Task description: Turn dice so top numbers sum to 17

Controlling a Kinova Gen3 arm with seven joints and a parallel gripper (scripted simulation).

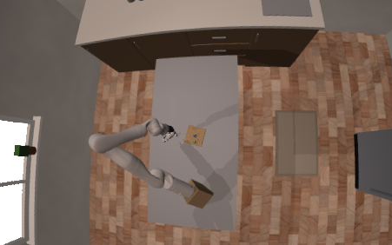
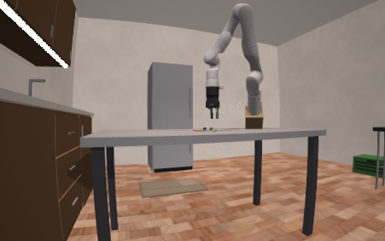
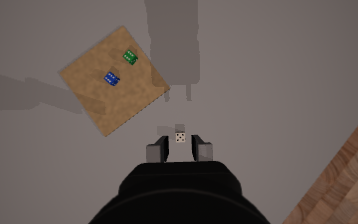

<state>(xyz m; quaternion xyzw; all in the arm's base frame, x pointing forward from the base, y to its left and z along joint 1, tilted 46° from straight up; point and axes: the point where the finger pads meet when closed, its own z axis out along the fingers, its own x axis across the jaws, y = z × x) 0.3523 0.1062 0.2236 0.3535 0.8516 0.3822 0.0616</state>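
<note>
The white die is 9 cm below my hand. Round my hand: tan mat: 15 cm to the right, 9 cm below, 3 cm ahead; then blue die: 15 cm to the right, 8 cm below, 3 cm ahead; then green die: 16 cm to the right, 8 cm below, 2 cm behind.
</note>
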